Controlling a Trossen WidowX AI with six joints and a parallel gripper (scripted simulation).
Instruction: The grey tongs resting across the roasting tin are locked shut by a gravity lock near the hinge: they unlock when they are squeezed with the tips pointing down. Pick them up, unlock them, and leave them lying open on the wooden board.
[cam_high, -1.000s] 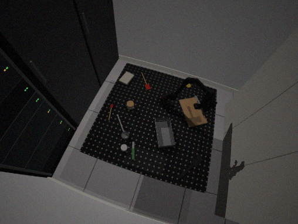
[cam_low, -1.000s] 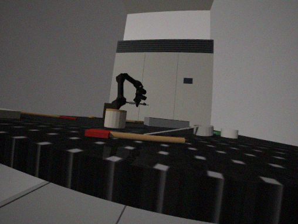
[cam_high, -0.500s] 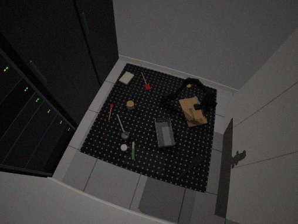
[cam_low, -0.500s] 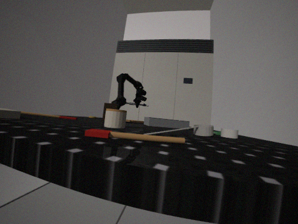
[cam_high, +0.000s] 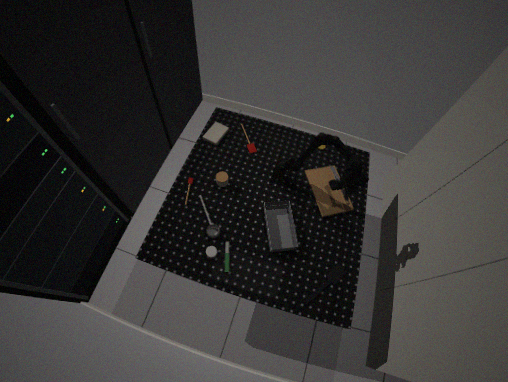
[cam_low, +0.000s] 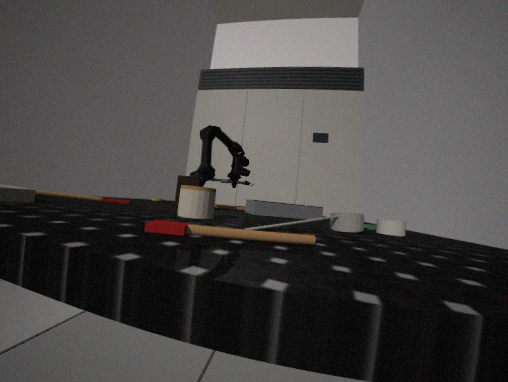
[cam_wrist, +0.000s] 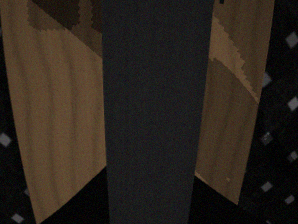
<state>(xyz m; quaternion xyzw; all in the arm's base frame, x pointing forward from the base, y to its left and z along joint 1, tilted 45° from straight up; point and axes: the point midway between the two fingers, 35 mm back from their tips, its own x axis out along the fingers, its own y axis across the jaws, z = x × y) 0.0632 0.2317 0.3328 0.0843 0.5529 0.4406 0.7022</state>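
Right now my gripper tip is 12 cm above the wooden board, 5 cm past it and 3 cm to the left of it. Also, from my gripper tip: yellow lock piece 4 cm above; yellow disc 42 cm behind, 15 cm to the right, 12 cm below; grey roasting tin 32 cm ahead, 29 cm to the right, 10 cm below.
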